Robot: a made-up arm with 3 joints. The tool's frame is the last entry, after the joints.
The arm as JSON. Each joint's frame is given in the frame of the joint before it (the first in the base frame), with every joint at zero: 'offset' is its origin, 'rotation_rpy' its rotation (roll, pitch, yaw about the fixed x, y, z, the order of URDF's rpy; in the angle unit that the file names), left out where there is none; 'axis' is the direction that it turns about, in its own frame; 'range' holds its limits. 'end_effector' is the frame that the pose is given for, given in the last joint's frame.
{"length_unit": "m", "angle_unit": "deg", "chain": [
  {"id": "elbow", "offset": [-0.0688, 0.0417, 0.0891], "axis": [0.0, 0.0, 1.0], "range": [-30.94, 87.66]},
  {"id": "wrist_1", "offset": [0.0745, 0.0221, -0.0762], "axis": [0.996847, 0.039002, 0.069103], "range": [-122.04, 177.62]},
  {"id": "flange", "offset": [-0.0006, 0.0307, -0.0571], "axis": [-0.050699, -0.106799, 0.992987], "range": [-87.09, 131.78]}
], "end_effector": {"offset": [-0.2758, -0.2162, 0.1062], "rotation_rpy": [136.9, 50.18, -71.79]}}
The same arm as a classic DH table. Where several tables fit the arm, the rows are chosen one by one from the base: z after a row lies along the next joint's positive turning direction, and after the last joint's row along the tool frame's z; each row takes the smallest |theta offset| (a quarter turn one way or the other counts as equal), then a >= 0, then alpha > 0; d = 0 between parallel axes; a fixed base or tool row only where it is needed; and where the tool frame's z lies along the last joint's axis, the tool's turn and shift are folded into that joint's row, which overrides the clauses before.
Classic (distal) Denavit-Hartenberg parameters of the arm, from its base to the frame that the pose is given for. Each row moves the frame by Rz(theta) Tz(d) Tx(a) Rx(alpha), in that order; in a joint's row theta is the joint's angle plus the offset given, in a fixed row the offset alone. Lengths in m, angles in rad.
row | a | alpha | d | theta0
base (fixed) | -0.0805 | 0 | 0 | -0.5449
elbow | -0.0192 | -1.5016 | 0.0077 | -0.9868
wrist_1 | -0.0246 | 1.5569 | 0.073 | 0.1049
flange | 0.275 | 2.045 | 0.1828 | -0.3514
tool (fixed) | 0 | 0 | 0.2195 | -0.9201
Joint limits (rad, base to tool): -0.54..1.53 -2.13..3.1001 -1.52..2.3

